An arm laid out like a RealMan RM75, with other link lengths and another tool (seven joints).
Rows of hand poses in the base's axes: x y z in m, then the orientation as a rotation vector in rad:
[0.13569 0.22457 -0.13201 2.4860 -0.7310 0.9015]
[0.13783 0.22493 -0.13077 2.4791 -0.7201 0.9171]
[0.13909 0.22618 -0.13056 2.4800 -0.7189 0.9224]
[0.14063 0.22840 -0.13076 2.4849 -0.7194 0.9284]
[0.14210 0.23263 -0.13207 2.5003 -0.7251 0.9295]
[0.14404 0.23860 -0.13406 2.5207 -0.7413 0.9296]
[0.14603 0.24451 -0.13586 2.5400 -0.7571 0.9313]
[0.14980 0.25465 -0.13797 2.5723 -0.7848 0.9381]
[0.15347 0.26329 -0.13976 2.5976 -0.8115 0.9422]
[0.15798 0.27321 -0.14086 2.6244 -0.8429 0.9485]
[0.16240 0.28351 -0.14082 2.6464 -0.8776 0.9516]
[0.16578 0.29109 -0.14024 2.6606 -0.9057 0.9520]
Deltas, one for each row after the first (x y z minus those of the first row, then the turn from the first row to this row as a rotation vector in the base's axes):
[0.00214 0.00036 0.00124 -0.0095 -0.0091 0.0067]
[0.00340 0.00161 0.00145 -0.0088 -0.0126 0.0090]
[0.00494 0.00383 0.00125 -0.0040 -0.0168 0.0123]
[0.00641 0.00806 -0.00006 0.0116 -0.0183 0.0162]
[0.00835 0.01403 -0.00205 0.0359 -0.0211 0.0161]
[0.01034 0.01994 -0.00385 0.0592 -0.0251 0.0164]
[0.01411 0.03008 -0.00596 0.0991 -0.0347 0.0172]
[0.01778 0.03872 -0.00775 0.1324 -0.0425 0.0150]
[0.02229 0.04864 -0.00885 0.1693 -0.0527 0.0119]
[0.02671 0.05894 -0.00881 0.2035 -0.0615 0.0046]
[0.03009 0.06652 -0.00823 0.2281 -0.0673 -0.0033]

